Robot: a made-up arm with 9 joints. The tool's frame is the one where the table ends. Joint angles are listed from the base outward.
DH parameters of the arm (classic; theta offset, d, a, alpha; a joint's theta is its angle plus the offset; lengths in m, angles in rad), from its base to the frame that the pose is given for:
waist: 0 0.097 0.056 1.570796
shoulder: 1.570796 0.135 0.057 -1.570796
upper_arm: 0 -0.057 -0.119 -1.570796
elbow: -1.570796 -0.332 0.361 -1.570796
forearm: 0 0.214 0.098 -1.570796
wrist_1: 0 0.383 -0.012 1.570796
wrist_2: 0 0.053 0.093 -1.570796
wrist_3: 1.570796 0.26 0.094 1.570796
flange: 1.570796 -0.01 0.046 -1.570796
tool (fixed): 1.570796 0.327 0 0
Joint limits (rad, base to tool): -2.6..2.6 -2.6..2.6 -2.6..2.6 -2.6..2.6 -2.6..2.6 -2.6..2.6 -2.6..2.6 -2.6..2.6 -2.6..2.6
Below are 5 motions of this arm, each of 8 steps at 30 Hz.
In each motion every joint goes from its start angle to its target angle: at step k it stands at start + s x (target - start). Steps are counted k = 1, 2, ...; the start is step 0. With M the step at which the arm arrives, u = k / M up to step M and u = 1 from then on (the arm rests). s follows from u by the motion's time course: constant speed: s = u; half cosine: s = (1 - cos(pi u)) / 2; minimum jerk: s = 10 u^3 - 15 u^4 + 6 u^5.
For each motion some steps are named. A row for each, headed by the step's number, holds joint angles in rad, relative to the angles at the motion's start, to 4 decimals.
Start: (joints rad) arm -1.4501 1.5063 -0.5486 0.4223 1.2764 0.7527 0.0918 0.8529 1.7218
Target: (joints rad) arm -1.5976 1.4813 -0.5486 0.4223 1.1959 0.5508 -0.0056 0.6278 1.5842
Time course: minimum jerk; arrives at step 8
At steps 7, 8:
7: -0.1451 -0.0246 0.0000 0.0000 -0.0792 -0.1987 -0.0958 -0.2215 -0.1354
8: -0.1475 -0.0250 0.0000 0.0000 -0.0805 -0.2019 -0.0974 -0.2251 -0.1376

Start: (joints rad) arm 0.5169 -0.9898 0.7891 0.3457 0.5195 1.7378 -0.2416 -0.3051 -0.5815
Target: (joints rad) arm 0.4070 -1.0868 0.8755 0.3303 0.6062 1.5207 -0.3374 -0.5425 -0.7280
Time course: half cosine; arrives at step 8
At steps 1, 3, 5, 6, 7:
1: -0.0042 -0.0037 0.0033 -0.0006 0.0033 -0.0083 -0.0036 -0.0090 -0.0056
3: -0.0339 -0.0299 0.0267 -0.0048 0.0268 -0.0670 -0.0296 -0.0733 -0.0452
5: -0.0760 -0.0671 0.0597 -0.0106 0.0599 -0.1501 -0.0662 -0.1641 -0.1013
6: -0.0938 -0.0828 0.0737 -0.0131 0.0740 -0.1853 -0.0818 -0.2026 -0.1250
7: -0.1057 -0.0933 0.0831 -0.0148 0.0834 -0.2088 -0.0922 -0.2284 -0.1409

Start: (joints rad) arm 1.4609 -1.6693 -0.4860 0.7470 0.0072 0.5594 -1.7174 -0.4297 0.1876
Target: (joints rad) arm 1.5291 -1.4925 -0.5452 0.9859 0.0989 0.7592 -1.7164 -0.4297 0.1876
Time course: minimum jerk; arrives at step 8
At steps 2, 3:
2: 0.0071 0.0183 -0.0061 0.0247 0.0095 0.0207 0.0001 0.0000 0.0000
3: 0.0188 0.0487 -0.0163 0.0657 0.0252 0.0550 0.0003 0.0000 0.0000

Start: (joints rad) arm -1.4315 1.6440 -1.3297 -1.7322 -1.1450 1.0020 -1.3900 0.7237 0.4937
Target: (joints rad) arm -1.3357 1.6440 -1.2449 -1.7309 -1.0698 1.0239 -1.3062 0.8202 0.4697
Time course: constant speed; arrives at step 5
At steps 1, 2, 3, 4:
1: 0.0192 0.0000 0.0170 0.0003 0.0150 0.0044 0.0168 0.0193 -0.0048
2: 0.0383 0.0000 0.0339 0.0005 0.0301 0.0088 0.0335 0.0386 -0.0096
3: 0.0575 0.0000 0.0509 0.0008 0.0451 0.0131 0.0503 0.0579 -0.0144
4: 0.0766 0.0000 0.0678 0.0010 0.0602 0.0175 0.0670 0.0772 -0.0192

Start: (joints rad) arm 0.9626 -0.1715 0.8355 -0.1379 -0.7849 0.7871 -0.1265 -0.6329 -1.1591
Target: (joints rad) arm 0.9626 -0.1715 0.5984 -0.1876 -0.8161 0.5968 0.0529 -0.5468 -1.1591
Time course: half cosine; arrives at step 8
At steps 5, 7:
5: 0.0000 0.0000 -0.1639 -0.0344 -0.0216 -0.1316 0.1240 0.0595 0.0000
7: 0.0000 0.0000 -0.2281 -0.0478 -0.0300 -0.1831 0.1726 0.0828 0.0000

